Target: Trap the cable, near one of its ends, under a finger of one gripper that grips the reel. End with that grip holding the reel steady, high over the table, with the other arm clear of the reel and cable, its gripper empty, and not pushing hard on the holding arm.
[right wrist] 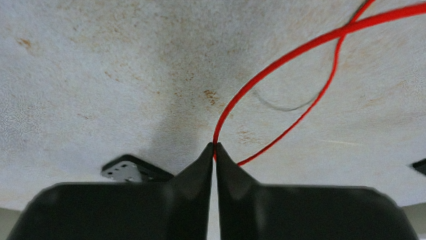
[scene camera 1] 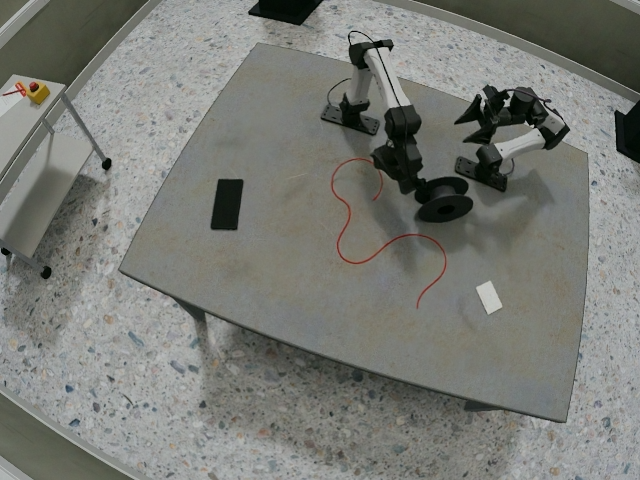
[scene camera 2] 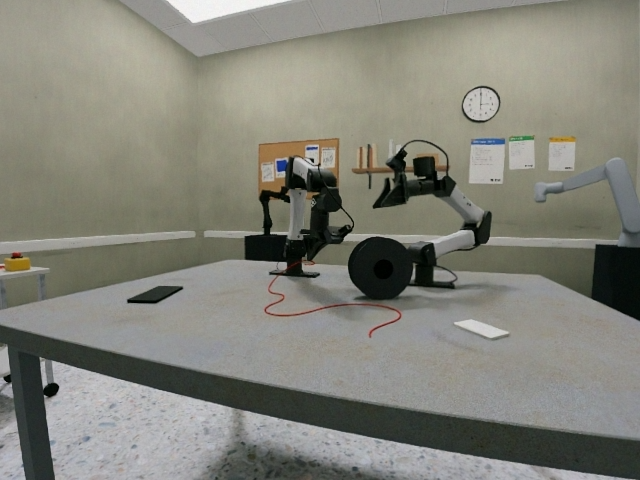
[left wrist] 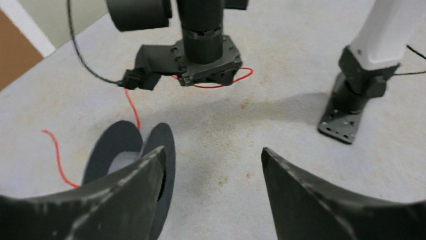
I see my left gripper, my right gripper and a black reel.
My left gripper is seen too in scene camera 2 and in the left wrist view. My right gripper shows as well in the right wrist view and in the left wrist view.
